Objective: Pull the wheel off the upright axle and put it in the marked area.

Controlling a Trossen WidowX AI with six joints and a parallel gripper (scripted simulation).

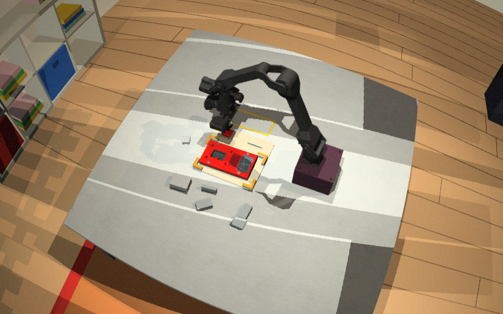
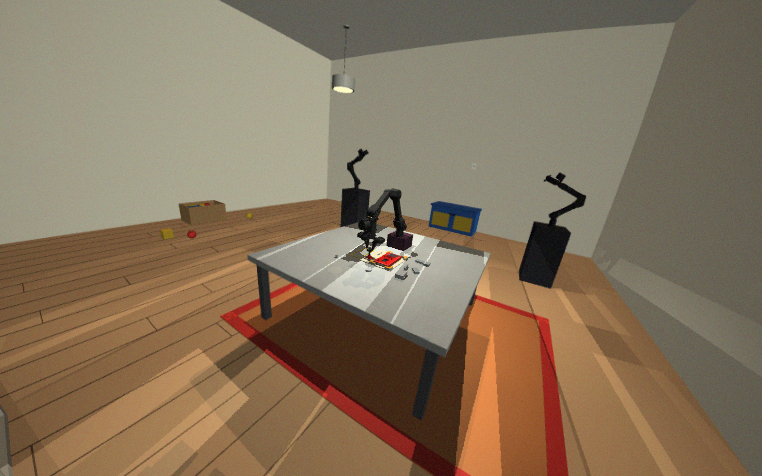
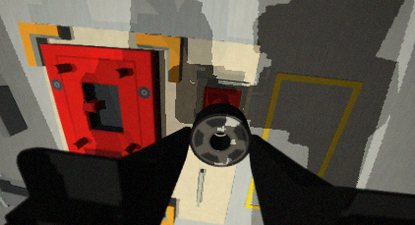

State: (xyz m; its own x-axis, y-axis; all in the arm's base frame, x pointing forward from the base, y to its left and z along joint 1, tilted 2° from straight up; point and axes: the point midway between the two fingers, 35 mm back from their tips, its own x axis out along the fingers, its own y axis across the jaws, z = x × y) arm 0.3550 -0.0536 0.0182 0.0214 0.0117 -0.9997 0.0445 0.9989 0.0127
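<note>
My gripper tip is now 4 cm above the dark axle. Also, from my gripper tip: wheel: right at my gripper tip.
</note>
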